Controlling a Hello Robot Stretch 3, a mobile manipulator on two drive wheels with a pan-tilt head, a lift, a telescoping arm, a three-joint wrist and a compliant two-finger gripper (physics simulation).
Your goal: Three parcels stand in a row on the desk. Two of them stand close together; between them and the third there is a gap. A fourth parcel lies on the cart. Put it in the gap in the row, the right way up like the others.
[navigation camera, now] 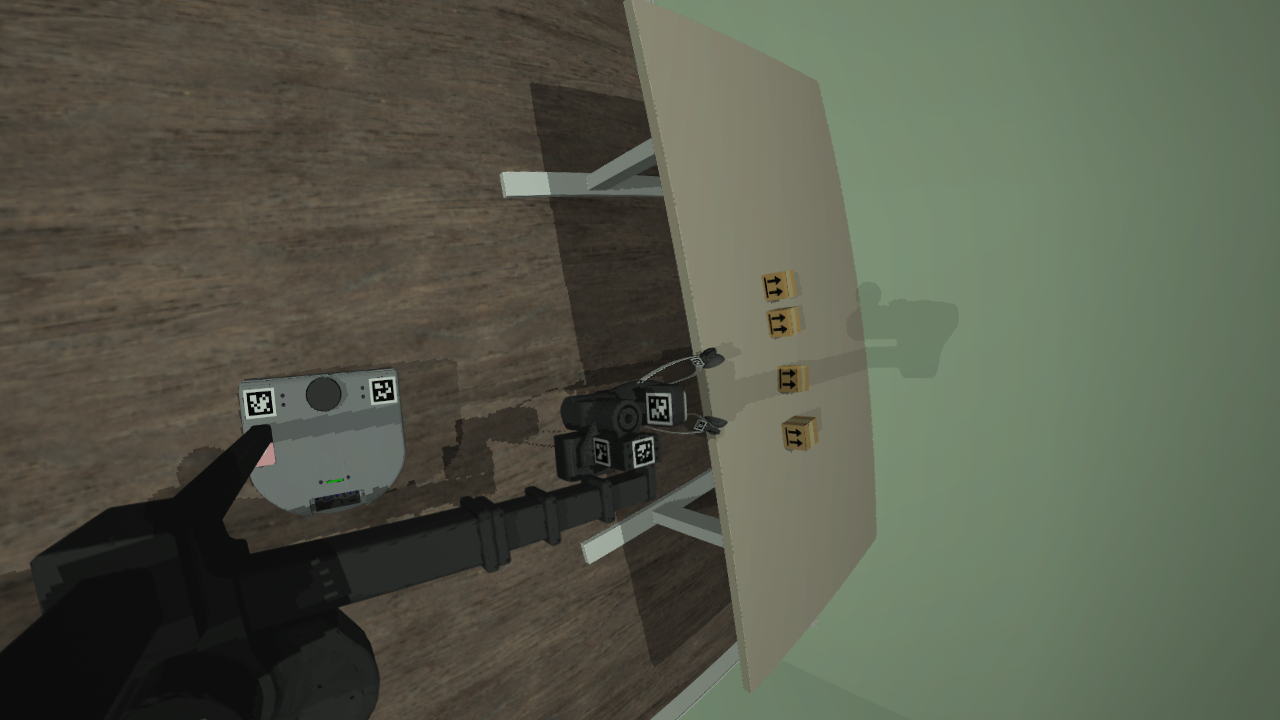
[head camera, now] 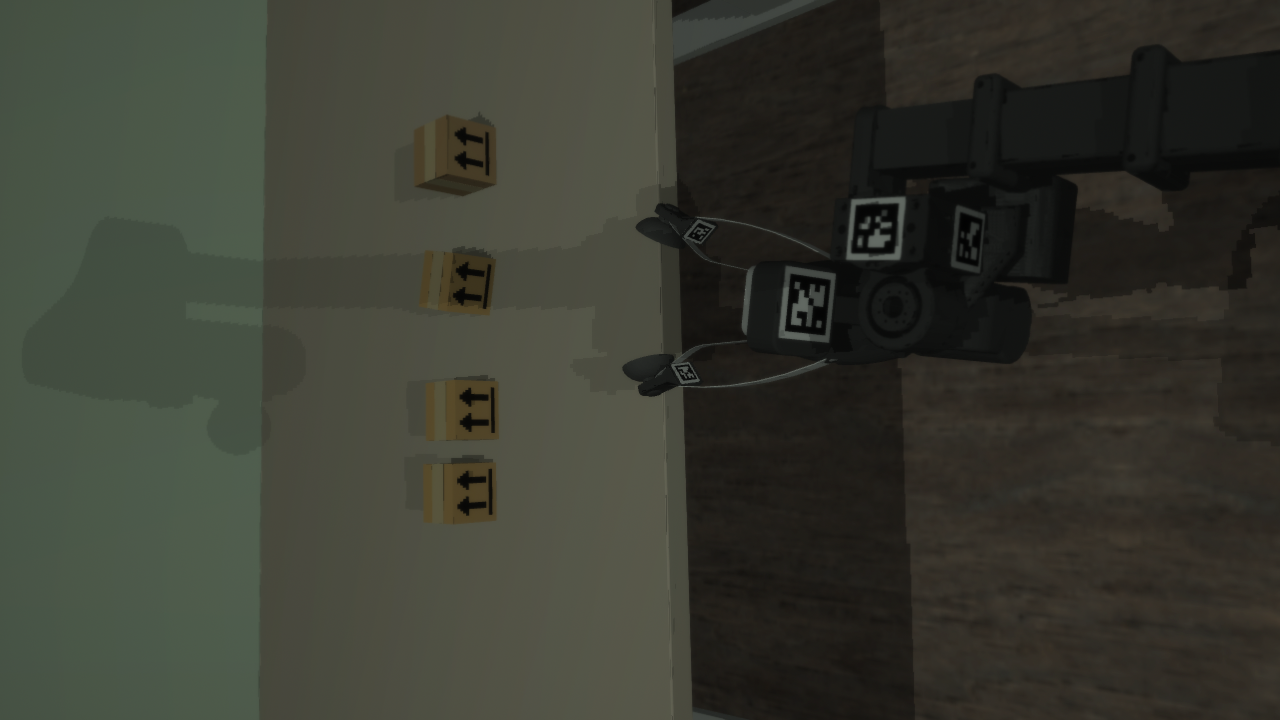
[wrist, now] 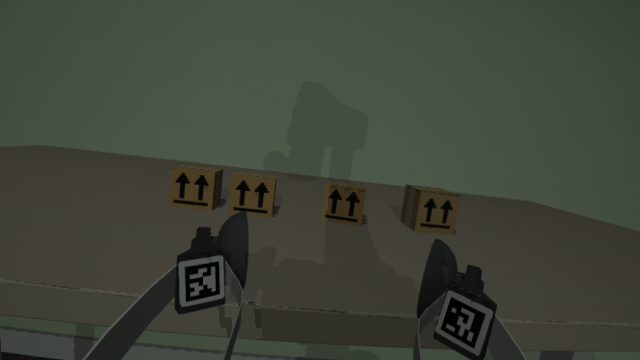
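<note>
Four brown parcels stand in a row on the desk, all with their black arrows pointing up. In the wrist view two parcels, the leftmost and its neighbour, stand close together. Another parcel stands upright between that pair and the rightmost parcel, touching neither side. My gripper is open and empty at the desk's front edge, apart from the row.
My arm reaches toward the desk from my base. A green wall rises behind the desk. Pale desk legs stand beneath it. The cart does not show.
</note>
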